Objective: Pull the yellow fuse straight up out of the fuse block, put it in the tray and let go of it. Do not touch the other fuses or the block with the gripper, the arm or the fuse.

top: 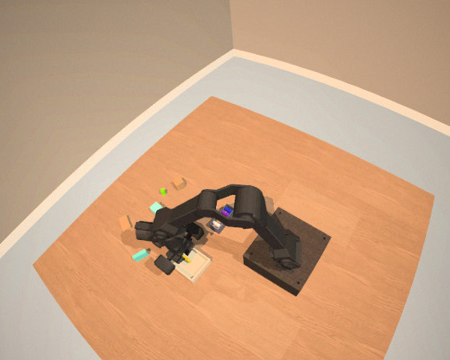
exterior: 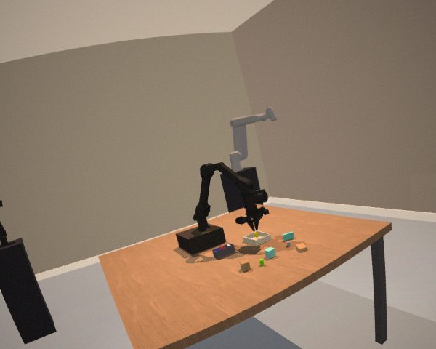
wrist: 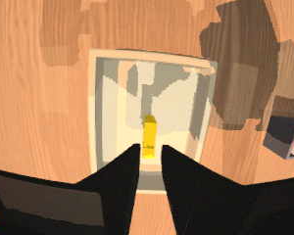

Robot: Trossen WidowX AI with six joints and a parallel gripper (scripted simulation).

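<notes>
Right now the yellow fuse is 2 cm below my gripper tip. Round my gripper tip: tray: 5 cm below.
</notes>
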